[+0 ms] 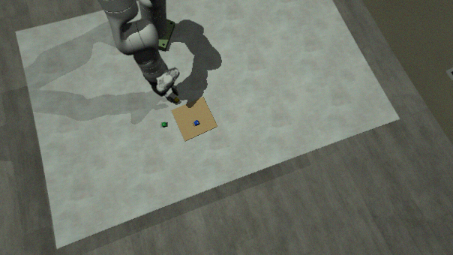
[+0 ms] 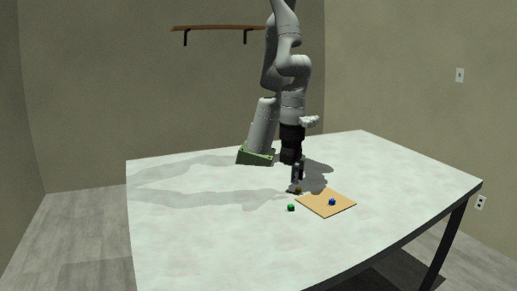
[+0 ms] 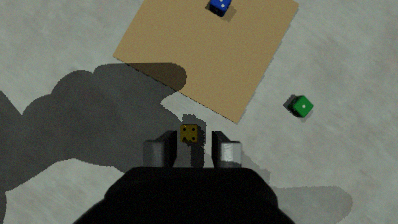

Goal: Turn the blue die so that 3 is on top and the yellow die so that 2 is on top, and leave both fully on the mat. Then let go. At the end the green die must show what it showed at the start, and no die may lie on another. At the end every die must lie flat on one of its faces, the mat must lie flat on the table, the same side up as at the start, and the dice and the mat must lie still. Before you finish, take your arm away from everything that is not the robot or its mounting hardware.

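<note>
Now: the yellow die 5 cm below my hand and 1 cm to the left of it. The rest, counted from my hand: tan mat (11 cm ahead, 6 cm below, 3 cm to the left); blue die (13 cm ahead, 5 cm below, 3 cm to the left); green die (8 cm to the right, 7 cm ahead, 5 cm below).
</note>
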